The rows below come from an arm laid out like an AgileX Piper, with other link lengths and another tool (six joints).
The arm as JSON. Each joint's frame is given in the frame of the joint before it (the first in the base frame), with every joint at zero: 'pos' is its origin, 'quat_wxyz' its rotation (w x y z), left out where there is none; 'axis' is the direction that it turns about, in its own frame. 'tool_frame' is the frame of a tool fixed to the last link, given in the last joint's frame.
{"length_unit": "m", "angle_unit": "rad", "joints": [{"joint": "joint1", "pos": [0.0, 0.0, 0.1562], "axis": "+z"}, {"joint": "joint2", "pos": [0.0, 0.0, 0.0], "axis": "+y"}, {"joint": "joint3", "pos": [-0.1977, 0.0, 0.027], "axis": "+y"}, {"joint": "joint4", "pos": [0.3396, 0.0, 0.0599], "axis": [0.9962, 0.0, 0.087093]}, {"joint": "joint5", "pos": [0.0, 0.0, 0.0], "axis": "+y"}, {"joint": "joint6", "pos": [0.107, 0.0, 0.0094], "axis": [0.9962, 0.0, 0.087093]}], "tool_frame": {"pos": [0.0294, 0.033, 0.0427], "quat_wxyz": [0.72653, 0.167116, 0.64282, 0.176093]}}
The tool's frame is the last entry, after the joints.
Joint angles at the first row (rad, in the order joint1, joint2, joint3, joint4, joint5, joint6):
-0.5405, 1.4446, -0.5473, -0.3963, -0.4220, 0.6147
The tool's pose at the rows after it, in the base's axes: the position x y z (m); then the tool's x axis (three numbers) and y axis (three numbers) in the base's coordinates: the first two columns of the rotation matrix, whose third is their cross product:
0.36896 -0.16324 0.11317 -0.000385 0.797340 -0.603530 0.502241 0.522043 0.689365
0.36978 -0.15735 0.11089 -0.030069 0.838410 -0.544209 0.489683 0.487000 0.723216
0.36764 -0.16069 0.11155 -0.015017 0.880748 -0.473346 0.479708 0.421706 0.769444
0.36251 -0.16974 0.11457 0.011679 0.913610 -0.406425 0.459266 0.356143 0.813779
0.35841 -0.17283 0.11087 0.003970 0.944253 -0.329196 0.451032 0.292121 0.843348
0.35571 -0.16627 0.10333 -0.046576 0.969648 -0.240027 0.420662 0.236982 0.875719
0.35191 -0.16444 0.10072 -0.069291 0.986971 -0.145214 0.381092 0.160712 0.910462
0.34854 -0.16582 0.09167 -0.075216 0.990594 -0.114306 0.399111 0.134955 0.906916
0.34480 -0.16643 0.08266 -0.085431 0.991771 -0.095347 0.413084 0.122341 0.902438
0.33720 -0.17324 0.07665 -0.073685 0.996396 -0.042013 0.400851 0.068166 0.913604
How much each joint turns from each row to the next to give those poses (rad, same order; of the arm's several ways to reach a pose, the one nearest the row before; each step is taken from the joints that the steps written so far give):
0.0000, -0.0029, 0.0029, -0.1438, 0.0034, 0.1601
0.0000, -0.0017, 0.0000, -0.1587, -0.0024, 0.1928
-0.0167, 0.0000, 0.0000, -0.0959, -0.0232, 0.1586
-0.0374, 0.0000, 0.0000, -0.0802, -0.0462, 0.1328
-0.0281, 0.0102, 0.0000, -0.1090, -0.0436, 0.1490
-0.0193, 0.0332, 0.0000, -0.1002, -0.0952, 0.1201
-0.0224, 0.0284, 0.0000, -0.0392, -0.0987, 0.0829
-0.0143, 0.0228, 0.0000, -0.0278, -0.0127, 0.0279
-0.0153, 0.0253, 0.0000, -0.0231, -0.0161, 0.0085
-0.0377, 0.0313, 0.0000, -0.0076, -0.0552, 0.0223

